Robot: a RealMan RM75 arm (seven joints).
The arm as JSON. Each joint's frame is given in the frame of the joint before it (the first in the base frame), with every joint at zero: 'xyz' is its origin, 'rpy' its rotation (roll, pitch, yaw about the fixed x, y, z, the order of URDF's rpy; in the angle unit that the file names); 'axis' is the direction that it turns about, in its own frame. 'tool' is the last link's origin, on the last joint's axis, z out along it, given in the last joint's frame.
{
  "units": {
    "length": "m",
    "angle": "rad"
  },
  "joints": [
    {
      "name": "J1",
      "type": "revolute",
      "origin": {
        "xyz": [
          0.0,
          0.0,
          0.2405
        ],
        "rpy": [
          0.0,
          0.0,
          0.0
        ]
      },
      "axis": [
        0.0,
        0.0,
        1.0
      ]
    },
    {
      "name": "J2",
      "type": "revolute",
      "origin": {
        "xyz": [
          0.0,
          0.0,
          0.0
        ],
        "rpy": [
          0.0,
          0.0,
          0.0
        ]
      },
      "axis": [
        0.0,
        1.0,
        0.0
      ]
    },
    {
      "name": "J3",
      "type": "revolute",
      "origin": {
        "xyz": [
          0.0,
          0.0,
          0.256
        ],
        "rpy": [
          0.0,
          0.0,
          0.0
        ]
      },
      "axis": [
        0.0,
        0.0,
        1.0
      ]
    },
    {
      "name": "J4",
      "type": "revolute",
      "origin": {
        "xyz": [
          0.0,
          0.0,
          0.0
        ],
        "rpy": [
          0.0,
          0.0,
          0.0
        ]
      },
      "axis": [
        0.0,
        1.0,
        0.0
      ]
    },
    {
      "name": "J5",
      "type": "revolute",
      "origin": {
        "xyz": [
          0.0,
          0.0,
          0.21
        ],
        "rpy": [
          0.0,
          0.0,
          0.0
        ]
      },
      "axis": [
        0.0,
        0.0,
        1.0
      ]
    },
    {
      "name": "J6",
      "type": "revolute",
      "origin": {
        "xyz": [
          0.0,
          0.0,
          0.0
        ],
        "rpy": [
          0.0,
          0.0,
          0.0
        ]
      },
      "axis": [
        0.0,
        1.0,
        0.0
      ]
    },
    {
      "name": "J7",
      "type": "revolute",
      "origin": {
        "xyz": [
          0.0,
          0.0,
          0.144
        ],
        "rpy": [
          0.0,
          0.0,
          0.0
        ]
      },
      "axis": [
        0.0,
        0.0,
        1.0
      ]
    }
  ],
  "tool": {
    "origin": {
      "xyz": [
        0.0,
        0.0,
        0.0
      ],
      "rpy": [
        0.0,
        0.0,
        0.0
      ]
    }
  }
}
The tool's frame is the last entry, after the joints.
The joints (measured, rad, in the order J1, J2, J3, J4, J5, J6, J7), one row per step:
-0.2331 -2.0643 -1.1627 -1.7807 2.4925 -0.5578 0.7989
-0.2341 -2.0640 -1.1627 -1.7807 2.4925 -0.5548 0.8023
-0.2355 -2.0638 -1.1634 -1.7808 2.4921 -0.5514 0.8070
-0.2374 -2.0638 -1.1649 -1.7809 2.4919 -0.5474 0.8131
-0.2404 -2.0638 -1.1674 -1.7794 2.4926 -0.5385 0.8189
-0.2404 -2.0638 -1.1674 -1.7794 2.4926 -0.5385 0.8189
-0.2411 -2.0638 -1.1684 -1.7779 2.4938 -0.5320 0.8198
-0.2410 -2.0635 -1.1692 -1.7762 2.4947 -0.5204 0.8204
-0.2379 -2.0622 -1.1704 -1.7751 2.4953 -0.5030 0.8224
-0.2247 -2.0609 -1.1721 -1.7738 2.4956 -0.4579 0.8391
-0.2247 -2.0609 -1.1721 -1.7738 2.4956 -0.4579 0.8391
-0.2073 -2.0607 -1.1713 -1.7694 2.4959 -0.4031 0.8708
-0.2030 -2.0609 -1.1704 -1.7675 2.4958 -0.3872 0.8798
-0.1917 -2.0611 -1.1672 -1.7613 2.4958 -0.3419 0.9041
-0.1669 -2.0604 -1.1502 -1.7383 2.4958 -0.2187 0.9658
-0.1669 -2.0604 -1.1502 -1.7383 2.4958 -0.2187 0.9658
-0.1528 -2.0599 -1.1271 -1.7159 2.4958 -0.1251 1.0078
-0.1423 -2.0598 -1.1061 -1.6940 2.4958 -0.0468 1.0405
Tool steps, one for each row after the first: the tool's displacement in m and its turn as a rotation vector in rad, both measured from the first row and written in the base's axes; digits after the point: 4 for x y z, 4 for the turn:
0.0005 0.0003 0.0003 0.0031 0.0007 -0.0043
0.0012 0.0007 0.0009 0.0073 0.0015 -0.0097
0.0021 0.0013 0.0016 0.0131 0.0026 -0.0164
0.0031 0.0027 0.0029 0.0231 0.0019 -0.0239
0.0031 0.0027 0.0029 0.0231 0.0019 -0.0239
0.0034 0.0034 0.0036 0.0291 0.0000 -0.0259
0.0037 0.0044 0.0047 0.0384 -0.0050 -0.0283
0.0035 0.0056 0.0067 0.0529 -0.0121 -0.0308
0.0024 0.0077 0.0116 0.0923 -0.0254 -0.0412
0.0024 0.0077 0.0116 0.0923 -0.0254 -0.0412
0.0002 0.0096 0.0164 0.1407 -0.0317 -0.0581
-0.0002 0.0100 0.0176 0.1539 -0.0335 -0.0632
-0.0016 0.0112 0.0206 0.1909 -0.0378 -0.0772
-0.0050 0.0130 0.0262 0.2835 -0.0444 -0.1146
-0.0050 0.0130 0.0262 0.2835 -0.0444 -0.1146
-0.0067 0.0125 0.0271 0.3435 -0.0478 -0.1434
-0.0087 0.0116 0.0271 0.3912 -0.0498 -0.1644

